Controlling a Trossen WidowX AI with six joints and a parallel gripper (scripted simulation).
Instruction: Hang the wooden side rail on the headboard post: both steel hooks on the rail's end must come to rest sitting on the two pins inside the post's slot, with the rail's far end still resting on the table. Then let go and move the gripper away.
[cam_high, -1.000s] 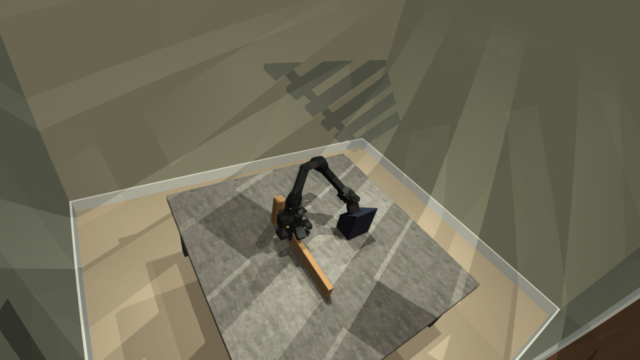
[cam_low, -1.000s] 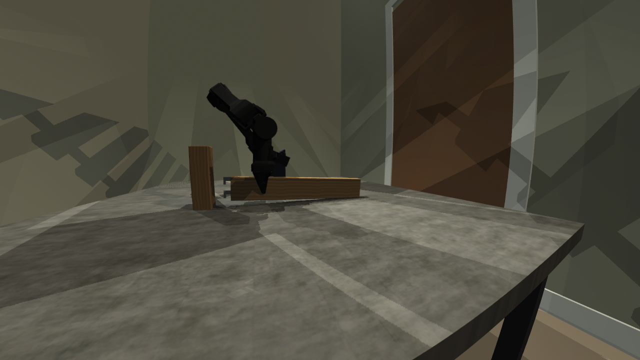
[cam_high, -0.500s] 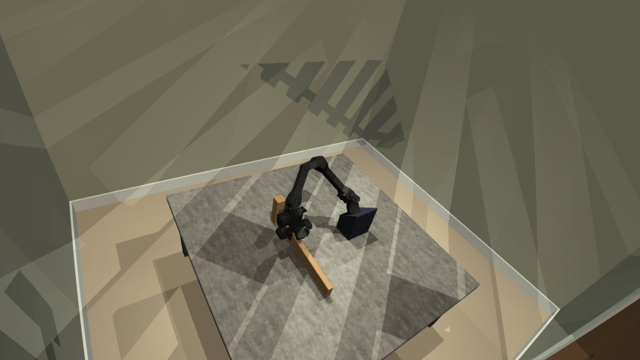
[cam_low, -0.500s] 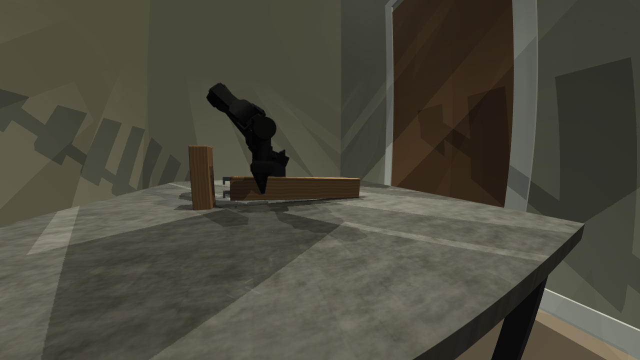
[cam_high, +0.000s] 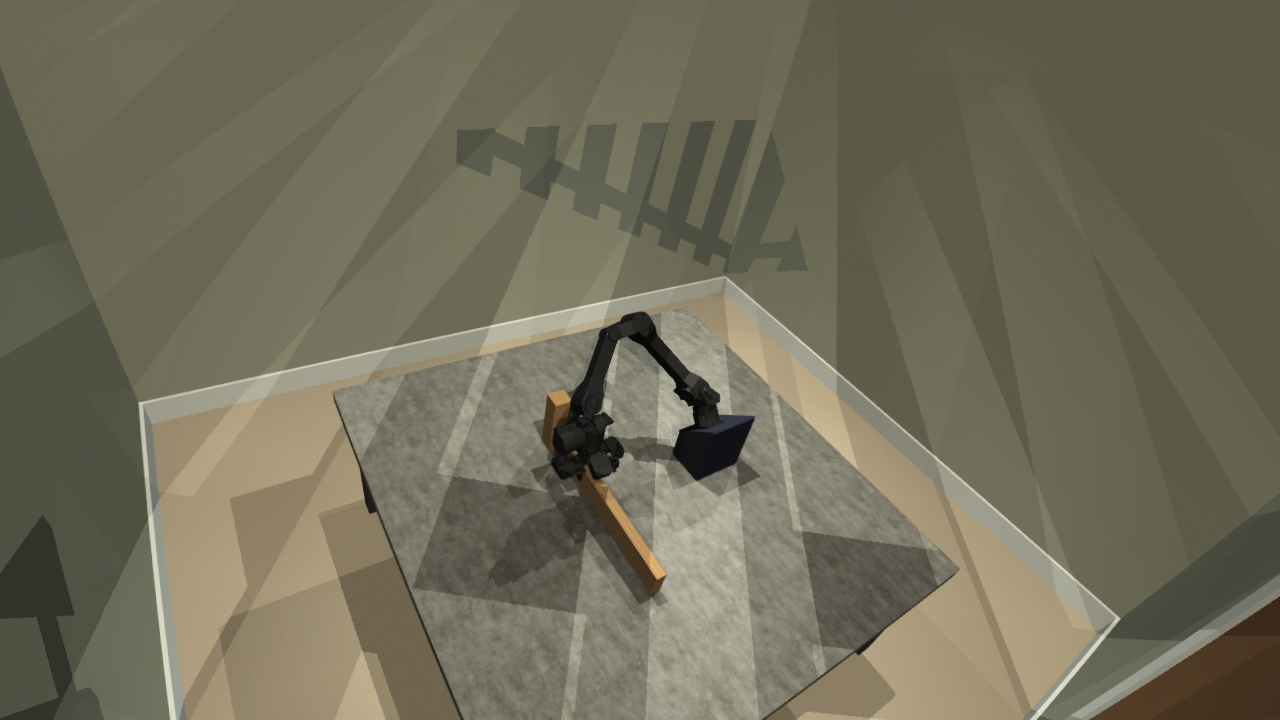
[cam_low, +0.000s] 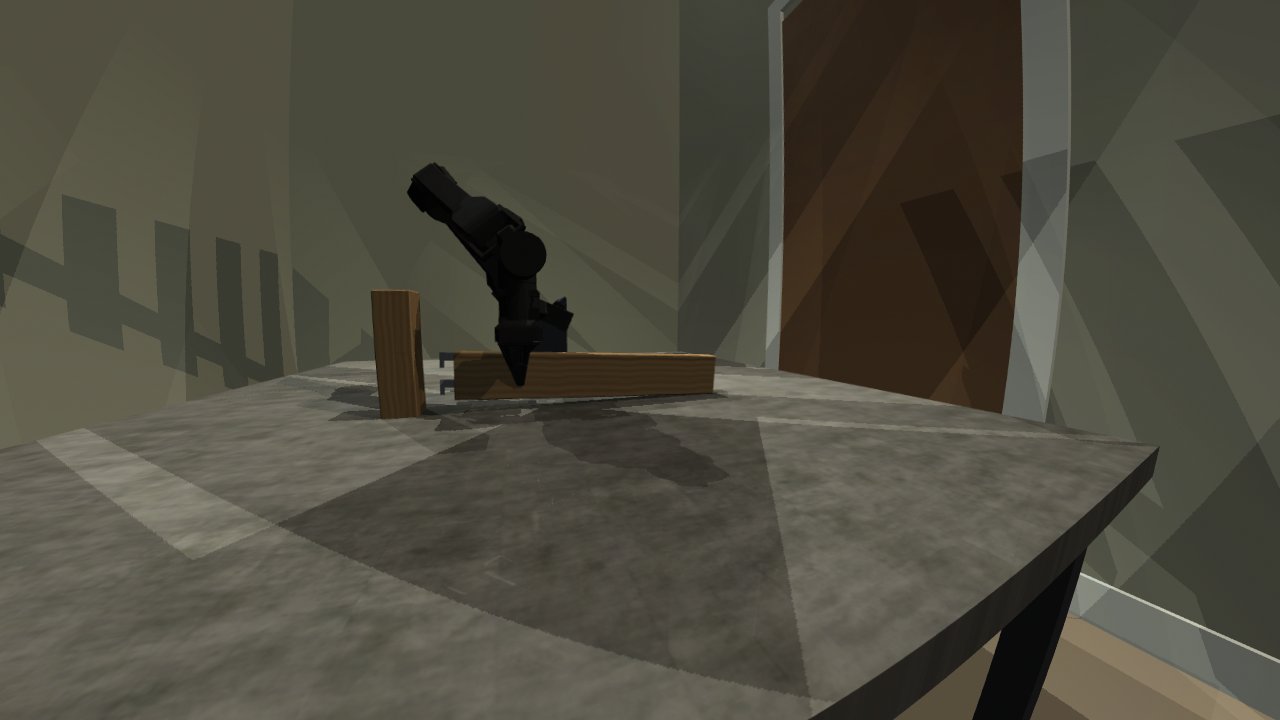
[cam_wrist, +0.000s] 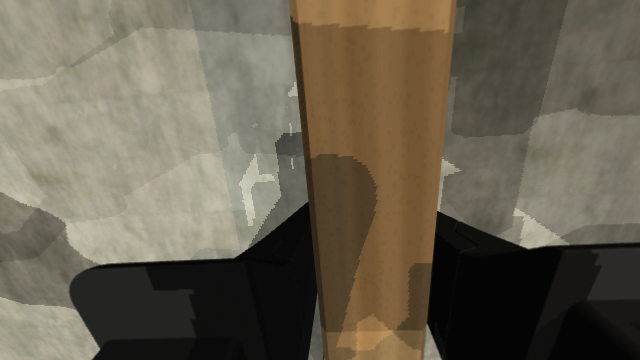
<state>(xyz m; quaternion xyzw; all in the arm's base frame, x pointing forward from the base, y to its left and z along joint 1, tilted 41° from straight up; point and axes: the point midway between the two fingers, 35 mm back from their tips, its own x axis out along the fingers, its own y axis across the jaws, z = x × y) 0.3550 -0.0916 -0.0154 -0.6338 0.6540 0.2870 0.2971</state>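
Right now my gripper tip is 170 mm to the left of the headboard post and 40 mm below it.
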